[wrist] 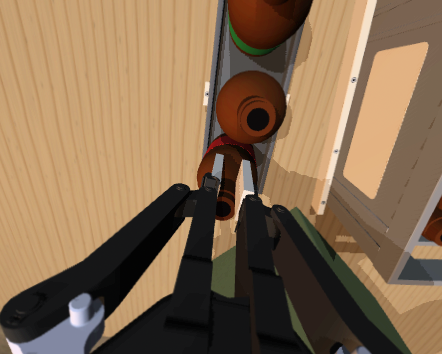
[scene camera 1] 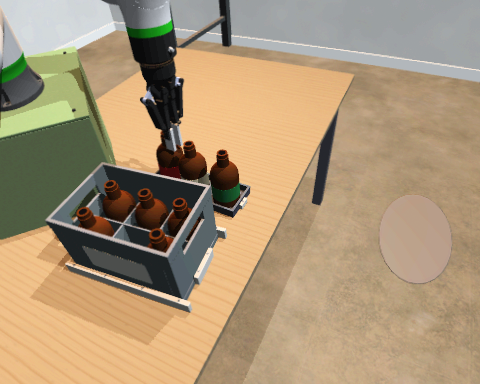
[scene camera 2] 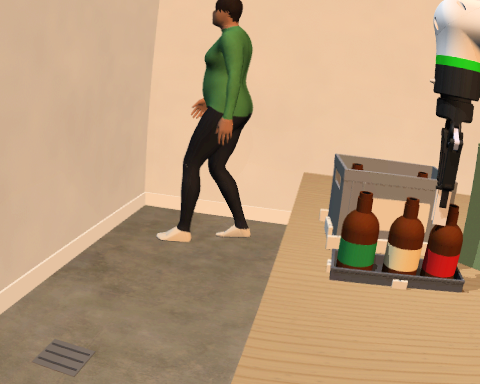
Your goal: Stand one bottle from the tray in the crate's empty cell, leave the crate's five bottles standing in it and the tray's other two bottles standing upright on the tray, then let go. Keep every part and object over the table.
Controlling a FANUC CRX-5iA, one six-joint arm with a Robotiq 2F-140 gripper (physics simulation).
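Places are measured from the arm's base along level axes (x ahead, y left, z up), in millimetres.
Pixels of known places: gripper, between the fingertips: (wrist: 229, 169) (scene camera 1: 175, 146) (scene camera 2: 438, 222); arm's base, origin of its link: (scene camera 1: 12, 92).
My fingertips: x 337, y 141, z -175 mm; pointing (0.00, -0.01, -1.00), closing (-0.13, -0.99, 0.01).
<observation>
Ahead of a thing's pixels: the offset from my fingertips to its middle. Level surfaces: height alone.
The red-label bottle @[25 mm back, 0 mm left, 40 mm down] (scene camera 1: 166, 156) (scene camera 2: 443, 245) (wrist: 205, 167) stands upright at one end of the tray @[61 mm ahead, 15 mm right, 112 mm down] (scene camera 1: 224, 210) (scene camera 2: 372, 279) (wrist: 239, 62). My gripper (scene camera 1: 172, 139) (scene camera 2: 441, 212) (wrist: 229, 169) is shut on its neck from above. The cream-label bottle @[57 mm ahead, 16 mm right, 42 mm down] (scene camera 1: 193, 164) (scene camera 2: 406, 235) (wrist: 240, 95) stands upright in the middle, and the green-label bottle @[151 mm ahead, 19 mm right, 42 mm down] (scene camera 1: 224, 175) (scene camera 2: 359, 230) (wrist: 267, 25) stands at the other end. The grey crate @[60 mm ahead, 247 mm right, 37 mm down] (scene camera 1: 172, 272) (scene camera 2: 390, 176) (wrist: 400, 25) holds bottles in two rows. Its near-row middle cell is empty in scene camera 1; the cell's floor is hidden.
Pale guide strips (scene camera 1: 127, 285) (wrist: 345, 115) lie beside the crate. The green pedestal (scene camera 1: 42, 167) (scene camera 2: 472, 240) (wrist: 300, 260) stands close to the tray's red-label end. The table @[125 mm down] (scene camera 1: 260, 100) ends past the green-label end. A person (scene camera 2: 228, 80) stands beyond the table.
</observation>
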